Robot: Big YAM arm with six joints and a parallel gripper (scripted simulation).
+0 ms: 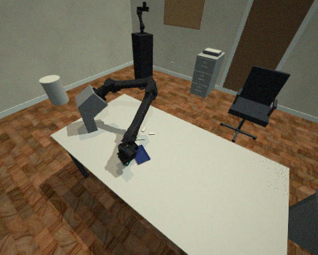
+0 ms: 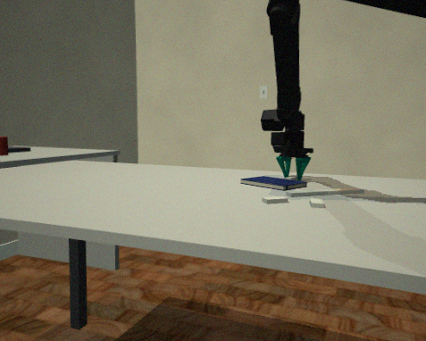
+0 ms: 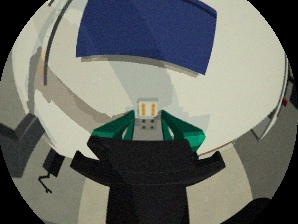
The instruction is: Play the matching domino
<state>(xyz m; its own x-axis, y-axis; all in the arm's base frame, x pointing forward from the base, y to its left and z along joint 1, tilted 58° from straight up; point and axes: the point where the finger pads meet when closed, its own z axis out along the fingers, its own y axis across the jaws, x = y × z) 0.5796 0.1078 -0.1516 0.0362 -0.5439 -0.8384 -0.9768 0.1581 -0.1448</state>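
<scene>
The white domino is right at my hand. The rest, counted from my hand: book: 1 cm behind, 13 cm to the left.
</scene>
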